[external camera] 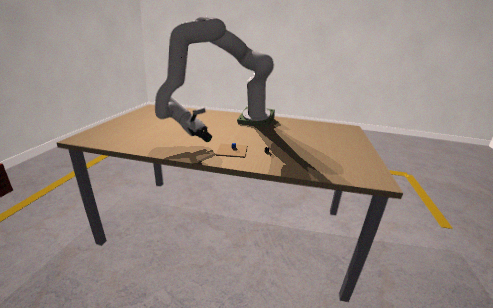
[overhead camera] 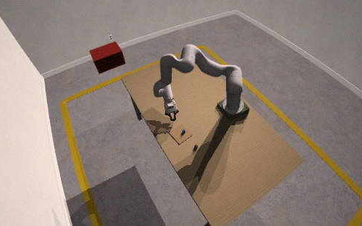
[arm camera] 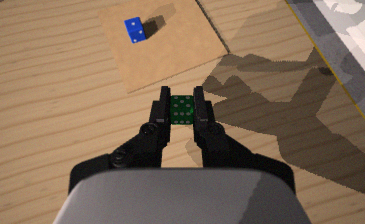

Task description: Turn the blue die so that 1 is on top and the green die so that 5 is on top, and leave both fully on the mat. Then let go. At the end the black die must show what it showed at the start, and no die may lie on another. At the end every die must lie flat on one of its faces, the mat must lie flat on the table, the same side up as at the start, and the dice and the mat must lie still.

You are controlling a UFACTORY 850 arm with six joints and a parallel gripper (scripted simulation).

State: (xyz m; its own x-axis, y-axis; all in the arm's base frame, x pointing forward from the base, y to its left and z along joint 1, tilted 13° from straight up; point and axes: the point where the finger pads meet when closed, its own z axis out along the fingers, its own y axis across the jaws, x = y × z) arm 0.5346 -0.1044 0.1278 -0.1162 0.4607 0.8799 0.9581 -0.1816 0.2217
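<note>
Right now the mat is 140 mm to the left of my hand, 50 mm below it and 10 mm behind it. From my hand the other things lie so: black die 300 mm to the left, 60 mm behind, 40 mm below; green die 10 mm to the left, 10 mm below; blue die 130 mm to the left, 40 mm below, 40 mm behind.
</note>
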